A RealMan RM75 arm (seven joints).
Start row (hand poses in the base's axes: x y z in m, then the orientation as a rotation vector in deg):
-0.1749, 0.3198, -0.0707, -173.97, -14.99, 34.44
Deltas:
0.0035, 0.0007, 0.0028, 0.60, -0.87, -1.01
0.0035, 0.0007, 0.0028, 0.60, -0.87, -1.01
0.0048, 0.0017, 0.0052, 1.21, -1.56, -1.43
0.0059, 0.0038, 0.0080, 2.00, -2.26, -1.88
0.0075, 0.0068, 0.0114, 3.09, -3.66, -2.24
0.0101, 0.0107, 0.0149, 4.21, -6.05, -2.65
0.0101, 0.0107, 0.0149, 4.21, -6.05, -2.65
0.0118, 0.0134, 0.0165, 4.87, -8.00, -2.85
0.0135, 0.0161, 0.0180, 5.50, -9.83, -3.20
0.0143, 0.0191, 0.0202, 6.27, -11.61, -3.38
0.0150, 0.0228, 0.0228, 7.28, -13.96, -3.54
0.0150, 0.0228, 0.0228, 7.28, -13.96, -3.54
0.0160, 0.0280, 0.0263, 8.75, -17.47, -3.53
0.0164, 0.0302, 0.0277, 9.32, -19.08, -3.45
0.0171, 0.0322, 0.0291, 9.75, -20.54, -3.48
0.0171, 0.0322, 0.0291, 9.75, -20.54, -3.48
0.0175, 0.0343, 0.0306, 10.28, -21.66, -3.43
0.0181, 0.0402, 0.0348, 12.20, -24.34, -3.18
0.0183, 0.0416, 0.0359, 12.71, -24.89, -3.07
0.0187, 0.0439, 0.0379, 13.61, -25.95, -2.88
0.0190, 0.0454, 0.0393, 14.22, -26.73, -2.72
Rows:
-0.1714, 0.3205, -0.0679, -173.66, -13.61, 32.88
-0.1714, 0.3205, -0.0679, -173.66, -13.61, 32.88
-0.1701, 0.3215, -0.0655, -173.30, -13.13, 31.64
-0.1690, 0.3236, -0.0627, -172.75, -12.65, 30.33
-0.1674, 0.3266, -0.0593, -172.15, -12.39, 27.91
-0.1648, 0.3305, -0.0558, -171.77, -12.09, 24.02
-0.1648, 0.3305, -0.0558, -171.77, -12.09, 24.02
-0.1631, 0.3332, -0.0542, -171.66, -11.99, 20.94
-0.1614, 0.3359, -0.0527, -171.49, -11.66, 18.05
-0.1606, 0.3389, -0.0505, -171.13, -11.60, 15.22
-0.1599, 0.3426, -0.0479, -170.60, -11.63, 11.52
-0.1599, 0.3426, -0.0479, -170.60, -11.63, 11.52
-0.1589, 0.3478, -0.0444, -169.74, -12.03, 6.05
-0.1585, 0.3500, -0.0430, -169.40, -12.29, 3.58
-0.1578, 0.3520, -0.0416, -169.13, -12.35, 1.35
-0.1578, 0.3520, -0.0416, -169.13, -12.35, 1.35
-0.1574, 0.3541, -0.0401, -168.72, -12.55, -0.38
-0.1568, 0.3600, -0.0359, -167.03, -13.33, -4.55
-0.1566, 0.3614, -0.0348, -166.56, -13.60, -5.42
-0.1562, 0.3637, -0.0328, -165.72, -14.05, -7.06
-0.1559, 0.3652, -0.0314, -165.15, -14.40, -8.25

